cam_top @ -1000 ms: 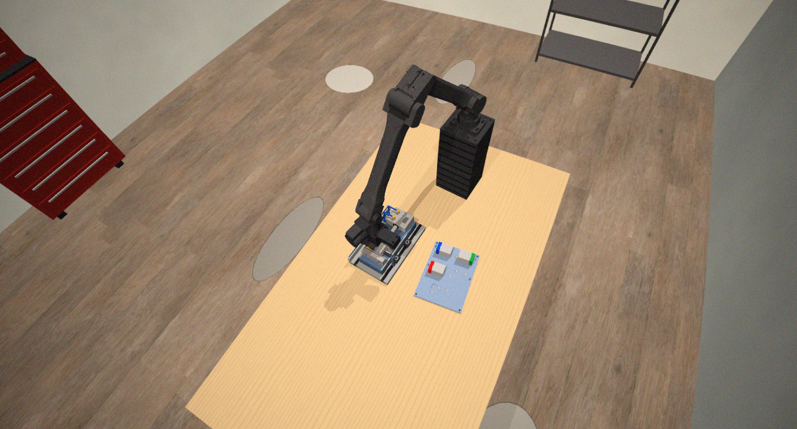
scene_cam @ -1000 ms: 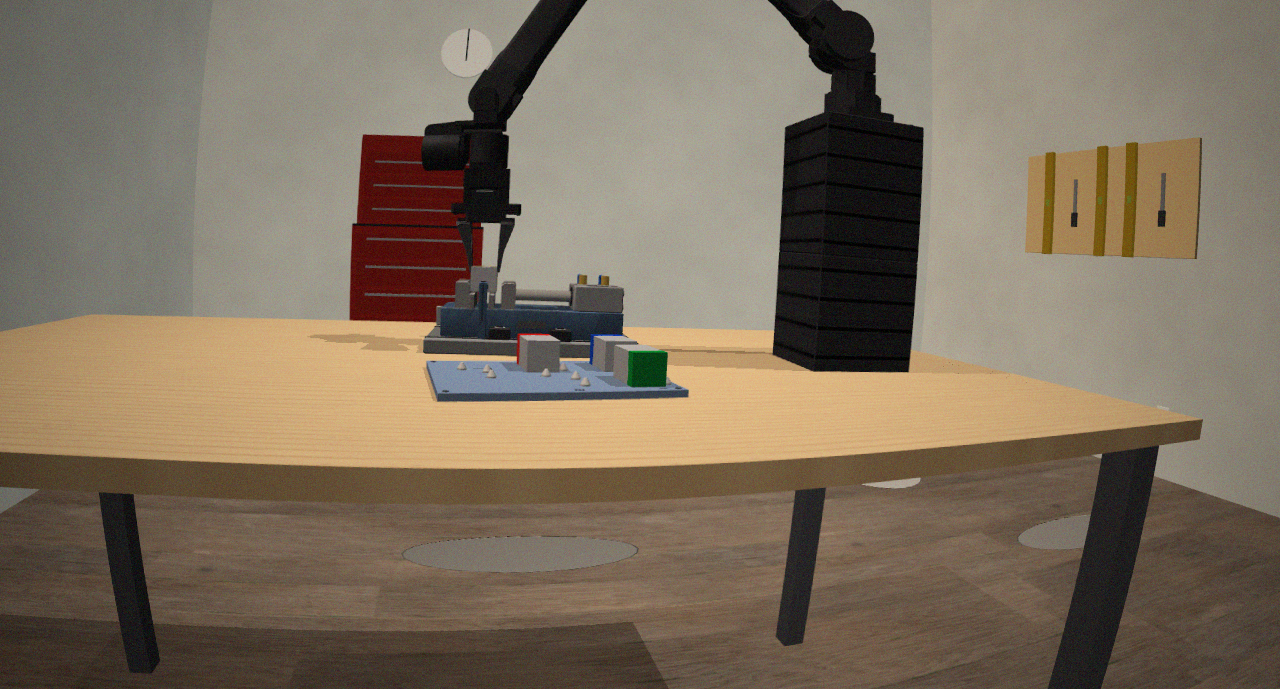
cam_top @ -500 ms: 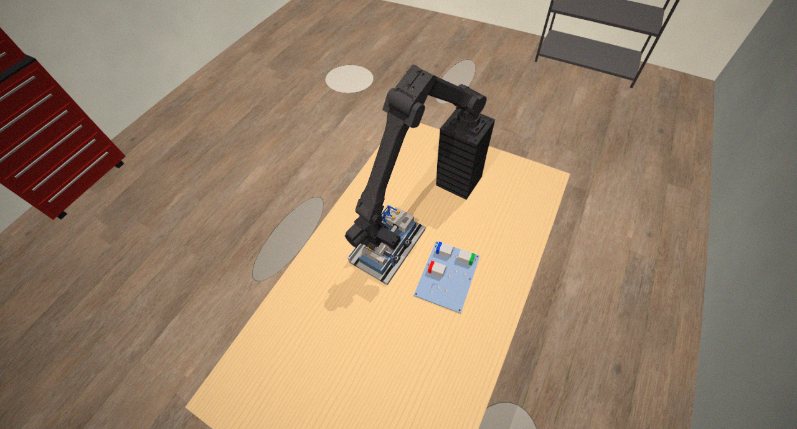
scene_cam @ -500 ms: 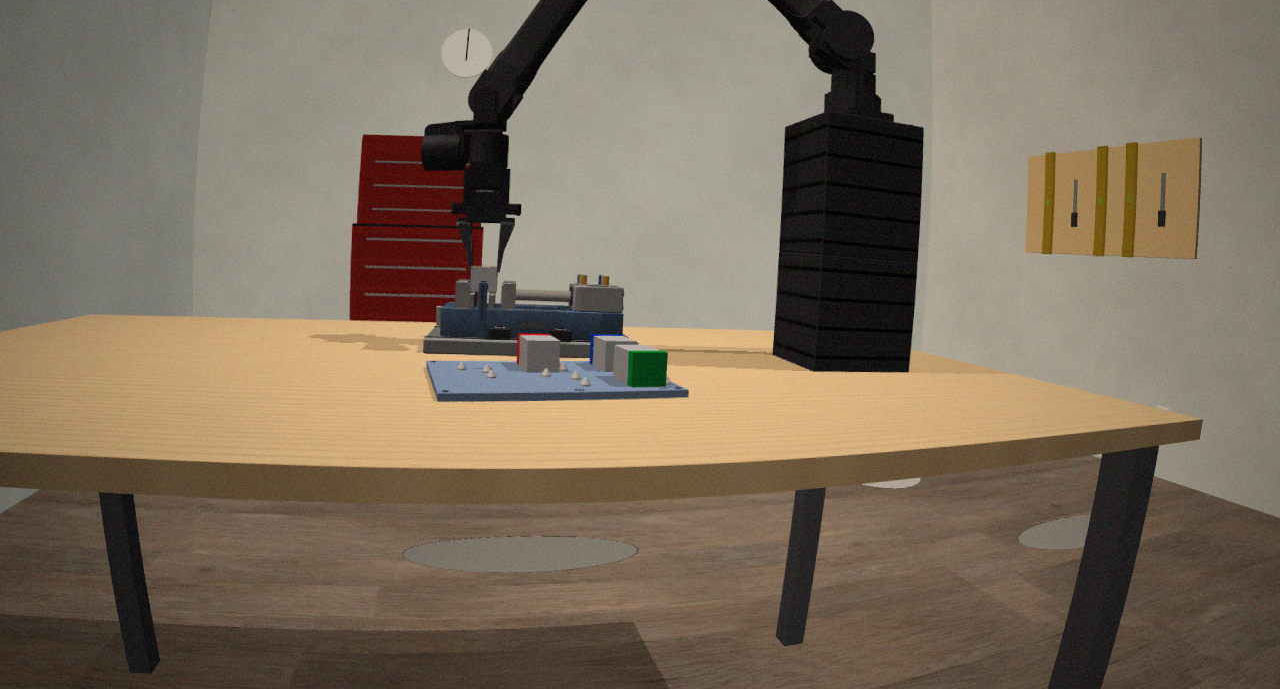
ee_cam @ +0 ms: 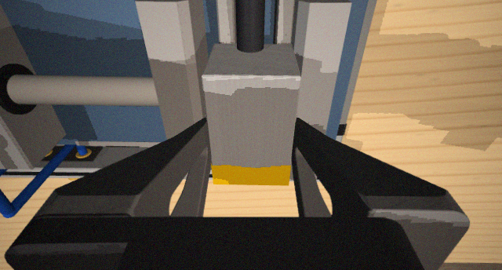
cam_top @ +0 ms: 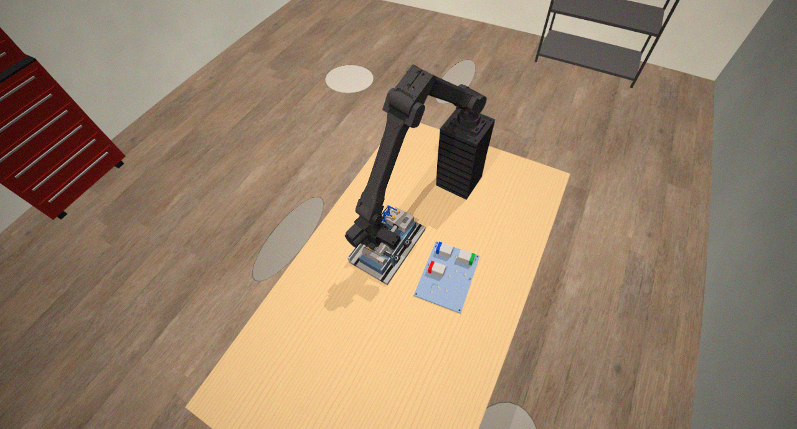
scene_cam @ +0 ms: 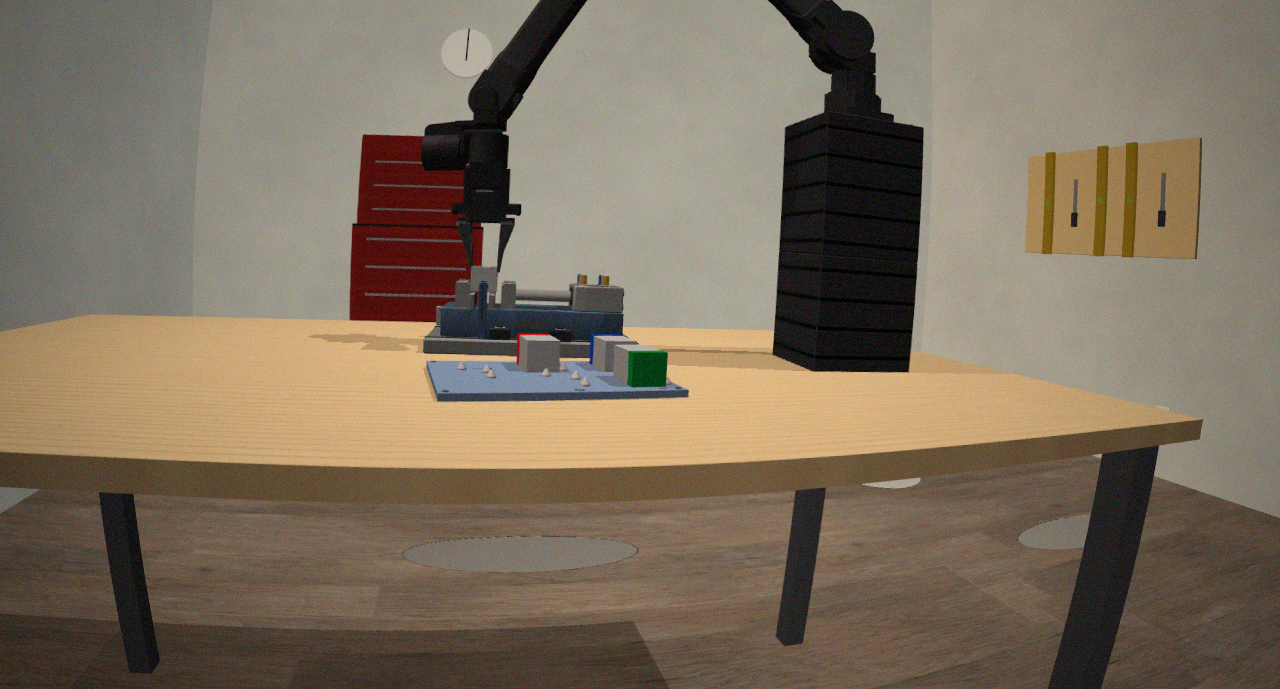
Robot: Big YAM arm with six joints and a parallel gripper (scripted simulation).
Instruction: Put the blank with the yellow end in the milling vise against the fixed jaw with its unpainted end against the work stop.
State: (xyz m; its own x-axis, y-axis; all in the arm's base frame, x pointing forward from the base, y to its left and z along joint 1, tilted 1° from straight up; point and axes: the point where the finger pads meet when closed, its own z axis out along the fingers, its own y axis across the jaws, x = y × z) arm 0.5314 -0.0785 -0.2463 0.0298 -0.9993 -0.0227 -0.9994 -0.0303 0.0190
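Right now the yellow-ended blank is 2 cm below my hand. Also, from my hand: work stop rod 5 cm to the left, 3 cm below; fixed jaw 4 cm below, 3 cm ahead; moving jaw 4 cm below, 4 cm behind.
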